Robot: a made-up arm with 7 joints. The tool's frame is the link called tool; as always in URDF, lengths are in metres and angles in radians. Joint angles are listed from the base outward. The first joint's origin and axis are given. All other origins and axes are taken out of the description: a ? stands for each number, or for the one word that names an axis. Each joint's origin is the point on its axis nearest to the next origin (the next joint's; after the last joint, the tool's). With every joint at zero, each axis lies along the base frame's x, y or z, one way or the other. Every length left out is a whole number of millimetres.
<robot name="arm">
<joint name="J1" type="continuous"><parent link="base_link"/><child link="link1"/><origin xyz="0 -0.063 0.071" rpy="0 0 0"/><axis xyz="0 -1 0"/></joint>
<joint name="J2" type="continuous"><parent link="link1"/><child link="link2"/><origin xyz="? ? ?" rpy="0 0 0"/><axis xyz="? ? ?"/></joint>
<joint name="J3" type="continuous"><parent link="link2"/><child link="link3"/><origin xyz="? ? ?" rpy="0 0 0"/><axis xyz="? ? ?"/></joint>
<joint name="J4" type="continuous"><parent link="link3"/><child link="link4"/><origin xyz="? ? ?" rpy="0 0 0"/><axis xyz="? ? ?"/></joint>
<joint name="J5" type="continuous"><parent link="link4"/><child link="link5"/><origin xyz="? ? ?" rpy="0 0 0"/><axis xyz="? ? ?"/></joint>
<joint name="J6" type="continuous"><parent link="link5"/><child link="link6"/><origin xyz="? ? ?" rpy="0 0 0"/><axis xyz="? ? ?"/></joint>
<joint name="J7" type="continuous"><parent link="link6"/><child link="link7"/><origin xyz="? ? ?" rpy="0 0 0"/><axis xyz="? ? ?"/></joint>
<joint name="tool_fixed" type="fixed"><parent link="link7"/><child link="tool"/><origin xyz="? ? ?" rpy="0 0 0"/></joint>
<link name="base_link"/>
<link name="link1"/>
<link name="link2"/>
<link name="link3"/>
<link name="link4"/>
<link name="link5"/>
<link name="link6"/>
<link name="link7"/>
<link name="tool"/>
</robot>
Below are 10 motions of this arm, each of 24 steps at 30 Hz.
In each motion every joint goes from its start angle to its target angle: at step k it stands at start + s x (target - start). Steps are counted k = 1, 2, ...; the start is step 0. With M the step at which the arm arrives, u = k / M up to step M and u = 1 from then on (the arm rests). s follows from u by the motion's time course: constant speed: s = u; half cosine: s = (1 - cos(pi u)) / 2; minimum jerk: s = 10 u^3 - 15 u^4 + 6 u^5.
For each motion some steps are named. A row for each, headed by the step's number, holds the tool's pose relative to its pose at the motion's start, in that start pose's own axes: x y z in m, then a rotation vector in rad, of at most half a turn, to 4 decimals.
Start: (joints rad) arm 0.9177 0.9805 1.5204 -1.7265 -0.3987 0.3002 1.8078
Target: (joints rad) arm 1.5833 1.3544 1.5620 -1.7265 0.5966 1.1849 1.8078
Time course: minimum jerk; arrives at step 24
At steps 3, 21, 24:
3: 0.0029 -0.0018 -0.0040 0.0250 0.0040 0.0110
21: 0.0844 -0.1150 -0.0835 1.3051 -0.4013 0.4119
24: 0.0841 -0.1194 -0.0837 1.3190 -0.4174 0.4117

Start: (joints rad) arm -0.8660 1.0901 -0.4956 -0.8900 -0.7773 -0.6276 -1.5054
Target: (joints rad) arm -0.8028 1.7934 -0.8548 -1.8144 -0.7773 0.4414 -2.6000
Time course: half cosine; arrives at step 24
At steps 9, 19, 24:
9: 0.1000 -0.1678 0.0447 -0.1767 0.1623 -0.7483
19: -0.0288 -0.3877 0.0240 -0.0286 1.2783 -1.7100
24: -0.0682 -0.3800 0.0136 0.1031 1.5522 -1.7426

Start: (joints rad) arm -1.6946 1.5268 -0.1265 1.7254 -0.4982 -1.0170 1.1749
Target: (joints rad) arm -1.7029 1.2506 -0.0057 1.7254 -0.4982 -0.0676 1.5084
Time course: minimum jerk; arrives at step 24
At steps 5, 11, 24:
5: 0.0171 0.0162 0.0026 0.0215 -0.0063 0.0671
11: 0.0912 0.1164 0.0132 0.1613 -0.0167 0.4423
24: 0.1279 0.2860 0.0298 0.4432 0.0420 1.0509

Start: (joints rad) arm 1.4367 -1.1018 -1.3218 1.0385 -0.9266 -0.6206 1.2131
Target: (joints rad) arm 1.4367 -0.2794 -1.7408 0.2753 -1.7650 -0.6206 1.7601
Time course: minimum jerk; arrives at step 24
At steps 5, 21, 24:
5: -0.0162 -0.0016 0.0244 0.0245 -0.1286 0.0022
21: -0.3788 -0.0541 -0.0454 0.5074 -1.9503 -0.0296
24: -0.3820 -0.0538 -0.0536 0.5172 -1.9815 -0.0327

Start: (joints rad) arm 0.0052 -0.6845 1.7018 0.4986 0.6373 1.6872 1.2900
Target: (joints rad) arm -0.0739 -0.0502 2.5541 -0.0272 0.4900 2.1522 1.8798
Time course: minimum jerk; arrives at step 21
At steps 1, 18, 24:
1: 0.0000 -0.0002 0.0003 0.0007 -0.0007 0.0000
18: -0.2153 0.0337 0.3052 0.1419 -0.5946 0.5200
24: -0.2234 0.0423 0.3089 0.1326 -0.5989 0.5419

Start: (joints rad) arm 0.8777 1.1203 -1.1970 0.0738 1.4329 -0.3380 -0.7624
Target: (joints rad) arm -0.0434 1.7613 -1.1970 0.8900 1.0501 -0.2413 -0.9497
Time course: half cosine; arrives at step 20
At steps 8, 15, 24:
8: 0.0440 -0.0022 -0.0269 0.0728 0.1706 0.1449
15: 0.0943 0.0303 -0.0612 0.1058 0.3364 0.4461
24: 0.1045 0.0443 -0.0670 0.1031 0.3571 0.5452

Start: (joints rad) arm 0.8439 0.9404 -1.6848 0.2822 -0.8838 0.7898 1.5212
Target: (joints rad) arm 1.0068 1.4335 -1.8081 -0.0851 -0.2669 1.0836 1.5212
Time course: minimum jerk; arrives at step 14
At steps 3, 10, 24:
3: -0.0025 0.0167 0.0155 -0.0191 -0.0605 0.0444
10: -0.1120 0.2346 0.1093 -0.2620 -0.6027 0.7087
24: -0.1460 0.2712 0.1063 -0.3064 -0.6683 0.8585

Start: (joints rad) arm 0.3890 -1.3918 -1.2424 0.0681 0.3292 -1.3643 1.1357
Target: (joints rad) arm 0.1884 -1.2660 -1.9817 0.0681 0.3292 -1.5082 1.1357
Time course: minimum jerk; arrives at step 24
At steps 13, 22, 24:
13: -0.1421 0.0013 0.0523 -0.1079 -0.4754 -0.2360
22: -0.2411 0.0148 0.0440 -0.1491 -0.8302 -0.3888
24: -0.2422 0.0150 0.0436 -0.1494 -0.8346 -0.3905

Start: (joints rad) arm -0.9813 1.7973 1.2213 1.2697 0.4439 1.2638 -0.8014
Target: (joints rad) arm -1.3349 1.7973 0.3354 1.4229 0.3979 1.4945 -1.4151
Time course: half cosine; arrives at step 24
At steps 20, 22, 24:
20: -0.0060 0.0245 0.1655 -1.0744 -0.2605 -0.2463
22: -0.0075 0.0275 0.1728 -1.1305 -0.2719 -0.2655
24: -0.0080 0.0286 0.1753 -1.1495 -0.2757 -0.2722

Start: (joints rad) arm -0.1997 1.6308 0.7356 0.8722 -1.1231 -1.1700 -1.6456
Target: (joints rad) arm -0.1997 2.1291 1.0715 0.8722 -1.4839 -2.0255 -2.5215
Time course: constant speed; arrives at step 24
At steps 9, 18, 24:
9: -0.0115 0.0169 -0.1081 -0.5498 0.0539 0.2228
18: -0.0493 -0.0081 -0.2255 -1.0469 0.0941 0.4760
24: -0.0873 -0.0484 -0.2949 -1.3385 0.1055 0.6668

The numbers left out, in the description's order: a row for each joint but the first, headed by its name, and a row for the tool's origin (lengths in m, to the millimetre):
J2: xyz -0.063 0 -0.001, axis 0 0 1
J3: xyz 0.045 -0.152 0, axis 1 0 0
J4: xyz 0 -0.167 0.045, axis 0 1 0
J5: xyz -0.161 0 0.061, axis 1 0 0
J6: xyz 0 -0.045 0.034, axis 0 -1 0
J7: xyz 0.28 0 -0.147, axis 1 0 0
tool: xyz 0 -0.018 0.058

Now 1 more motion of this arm.
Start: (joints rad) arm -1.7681 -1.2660 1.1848 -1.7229 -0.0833 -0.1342 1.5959
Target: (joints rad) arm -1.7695 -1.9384 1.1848 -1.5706 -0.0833 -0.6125 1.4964
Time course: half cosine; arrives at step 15
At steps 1, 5, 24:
1: -0.0001 0.0013 0.0006 -0.0038 -0.0004 -0.0001
5: -0.0045 0.0307 0.0127 -0.0862 -0.0132 -0.0014
24: -0.0514 0.1194 0.0478 -0.3237 -0.1080 -0.0070

